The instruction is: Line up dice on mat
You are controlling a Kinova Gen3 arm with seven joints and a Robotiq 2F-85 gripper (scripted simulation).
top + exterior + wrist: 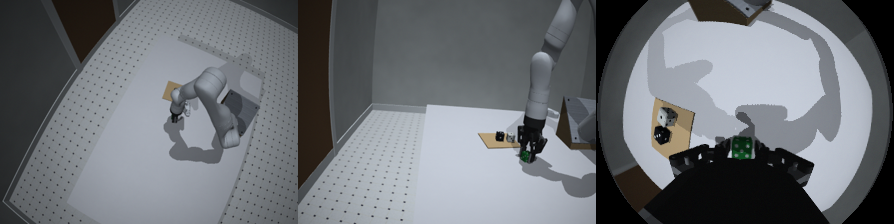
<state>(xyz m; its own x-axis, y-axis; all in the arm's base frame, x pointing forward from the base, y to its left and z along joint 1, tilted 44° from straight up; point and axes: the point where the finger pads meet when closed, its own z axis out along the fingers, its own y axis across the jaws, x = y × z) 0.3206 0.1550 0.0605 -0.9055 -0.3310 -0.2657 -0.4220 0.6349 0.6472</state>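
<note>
The green die lies right at my hand. Also, from my hand: black die (160 mm to the right, 70 mm ahead); white die (160 mm to the right, 30 mm ahead); tan mat (160 mm to the right, 70 mm ahead, 20 mm below).
</note>
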